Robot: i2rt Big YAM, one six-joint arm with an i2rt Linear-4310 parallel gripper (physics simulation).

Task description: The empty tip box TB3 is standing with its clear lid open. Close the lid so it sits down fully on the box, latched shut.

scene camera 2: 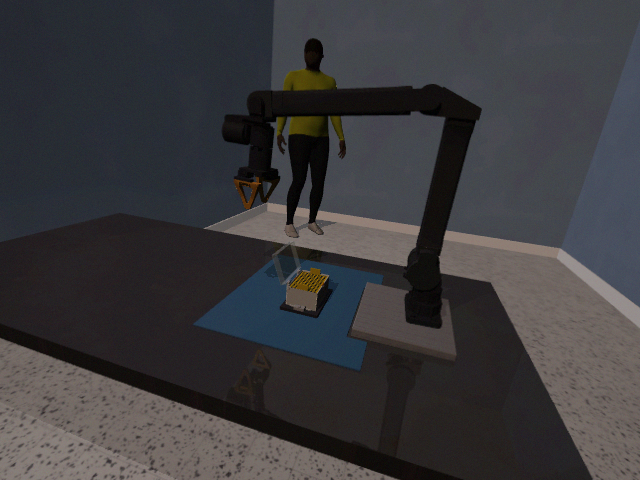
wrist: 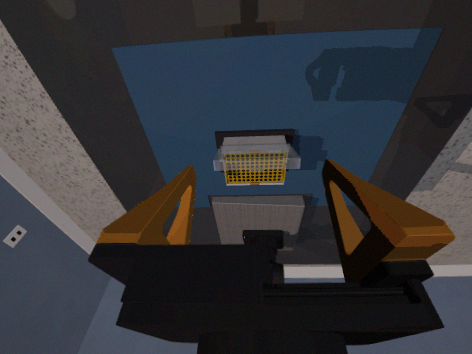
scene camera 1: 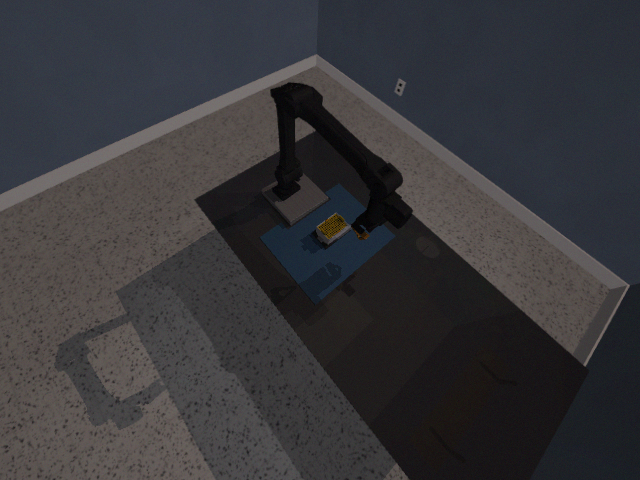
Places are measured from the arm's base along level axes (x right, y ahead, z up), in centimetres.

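Pixels of known places: gripper, fingertip midpoint: (scene camera 2: 256, 205) (wrist: 257, 168) (scene camera 1: 368, 231); arm's base, origin of the base link: (scene camera 2: 421, 312) (wrist: 263, 237) (scene camera 1: 286, 189).
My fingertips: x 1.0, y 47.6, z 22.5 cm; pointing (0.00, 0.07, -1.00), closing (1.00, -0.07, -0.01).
Note:
For each thing: its top centre in the pictures, then the offset to it from my fingertips. Level surfaces: height alone.
- tip box TB3, middle of its top: (wrist: 254, 174) (scene camera 2: 309, 276) (scene camera 1: 332, 224) dx -1.1, dy -16.5, dz -17.5 cm
- dark holder, middle of its top: (wrist: 254, 171) (scene camera 2: 309, 279) (scene camera 1: 332, 225) dx -1.1, dy -16.5, dz -18.4 cm
- blue mat, its level: dz -25.0 cm
- dark table, its level: dz -25.3 cm
The tip box TB3 (scene camera 1: 332, 227) (scene camera 2: 302, 296) (wrist: 255, 175) has pale walls and a yellow perforated top. It stands upright on a dark holder (wrist: 255, 132) on the blue mat. Its clear lid (scene camera 2: 286, 263) (wrist: 294, 161) stands open, raised along the side away from the arm's base and tilted outward. My gripper (scene camera 1: 361, 232) (scene camera 2: 256, 204) (wrist: 257, 168) is open, its orange fingers wide apart and empty. It points down, high above the table on the lid side of the box, and touches neither lid nor box. The lid's outline is faint in scene camera 1.
The blue mat (scene camera 1: 289, 253) (scene camera 2: 242, 310) (wrist: 175, 90) lies on the dark table (scene camera 1: 413, 289) (scene camera 2: 129, 294). The arm's base stands on a grey plate (scene camera 1: 305, 209) (scene camera 2: 382, 315) (wrist: 260, 217) beside the mat. A person in a yellow top (scene camera 2: 310, 80) stands beyond the table.

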